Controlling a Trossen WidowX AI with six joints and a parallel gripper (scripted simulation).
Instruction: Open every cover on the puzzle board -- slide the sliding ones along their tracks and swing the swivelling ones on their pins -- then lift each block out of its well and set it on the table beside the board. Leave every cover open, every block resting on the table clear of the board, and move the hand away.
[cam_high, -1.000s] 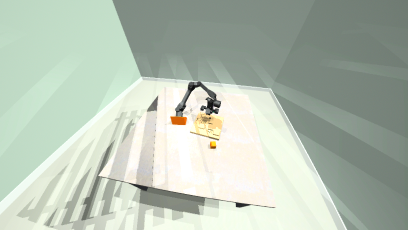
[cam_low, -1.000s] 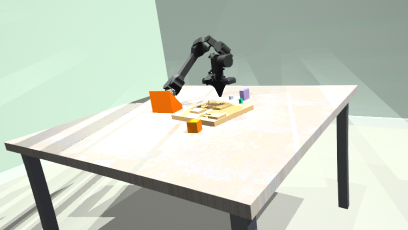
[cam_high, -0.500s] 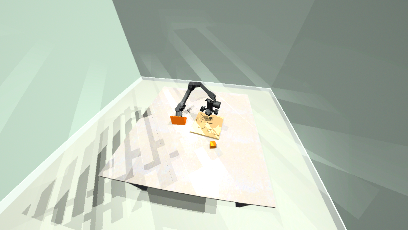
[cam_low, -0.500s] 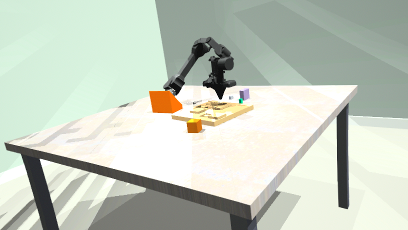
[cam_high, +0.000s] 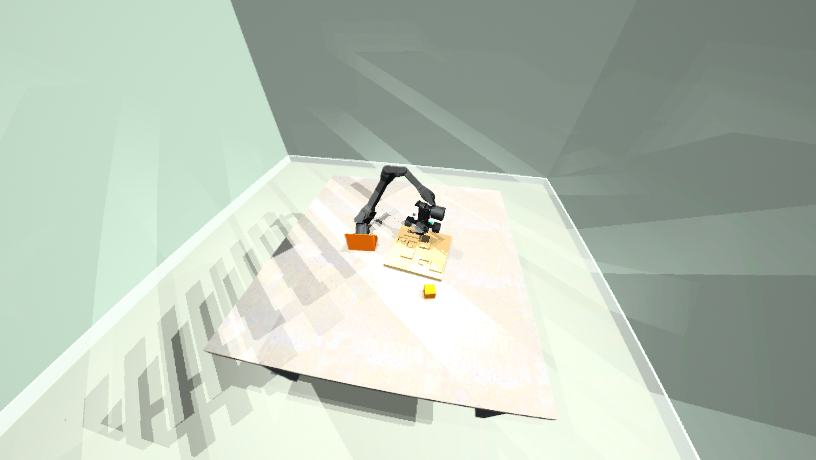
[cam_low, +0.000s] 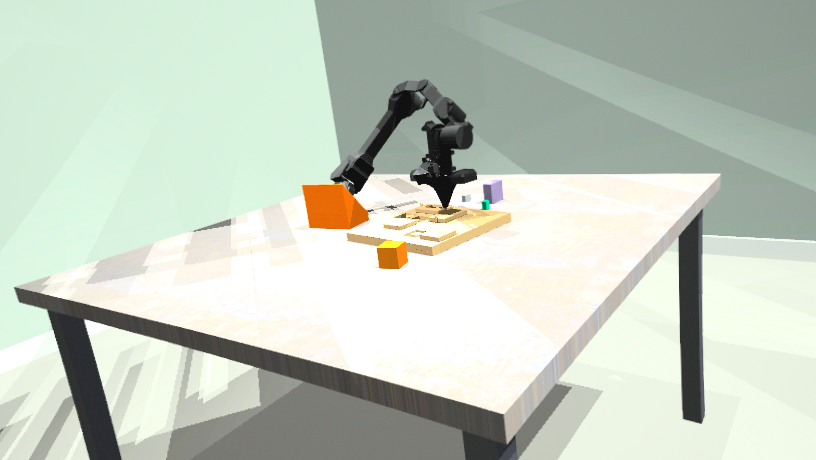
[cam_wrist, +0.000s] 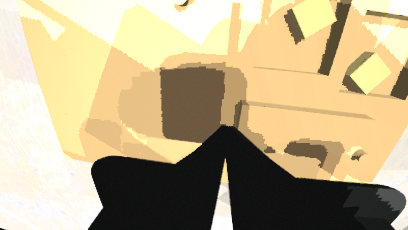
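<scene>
Now: the green block 13 cm to the left of my gripper tip, 4 cm ahead of it and 3 cm below it. Also, from my gripper tip: grey block 21 cm to the left, 6 cm behind, 3 cm below; purple block 22 cm to the left, 2 cm ahead, 1 cm below; orange cube 33 cm to the right, 7 cm ahead, 2 cm below.
</scene>
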